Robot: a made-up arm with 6 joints.
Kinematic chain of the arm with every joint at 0, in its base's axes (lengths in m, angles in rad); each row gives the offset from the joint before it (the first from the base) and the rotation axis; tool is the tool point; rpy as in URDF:
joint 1: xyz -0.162 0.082 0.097 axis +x
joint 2: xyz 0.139 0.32 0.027 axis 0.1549 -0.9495 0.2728
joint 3: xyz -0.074 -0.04 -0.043 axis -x
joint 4: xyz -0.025 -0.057 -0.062 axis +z
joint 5: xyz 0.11 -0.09 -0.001 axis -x
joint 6: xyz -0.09 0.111 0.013 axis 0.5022 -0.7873 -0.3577
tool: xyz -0.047 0.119 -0.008 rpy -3.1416 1.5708 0
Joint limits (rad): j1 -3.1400..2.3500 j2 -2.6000..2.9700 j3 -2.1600..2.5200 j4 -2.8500..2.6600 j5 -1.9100..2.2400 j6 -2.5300..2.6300
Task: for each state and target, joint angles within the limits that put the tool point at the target. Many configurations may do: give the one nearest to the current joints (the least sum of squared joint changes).
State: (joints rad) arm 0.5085 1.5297 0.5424 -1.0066 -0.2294 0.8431
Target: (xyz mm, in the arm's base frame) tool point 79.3 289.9 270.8
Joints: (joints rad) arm 0.4658 1.3727 0.6192 -1.3629 0.0907 0.8307
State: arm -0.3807 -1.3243 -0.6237 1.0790 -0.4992 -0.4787
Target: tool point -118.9 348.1 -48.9
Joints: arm -1.2755 -1.1425 -0.6021 1.1070 -0.8977 -0.4329
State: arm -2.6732 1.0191 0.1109 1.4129 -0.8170 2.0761
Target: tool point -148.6 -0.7 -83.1
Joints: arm -2.1447 0.6993 -0.0053 1.4728 -0.6600 2.0281
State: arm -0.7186 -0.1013 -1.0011 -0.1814 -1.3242 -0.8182
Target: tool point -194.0 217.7 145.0
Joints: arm -0.3215 -0.3251 -0.6769 -0.0631 -1.4383 -0.6412
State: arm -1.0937 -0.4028 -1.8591 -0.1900 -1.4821 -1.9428
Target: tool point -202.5 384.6 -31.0
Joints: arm -1.0714 -1.2436 -1.6341 -0.4566 -1.0119 -1.8024
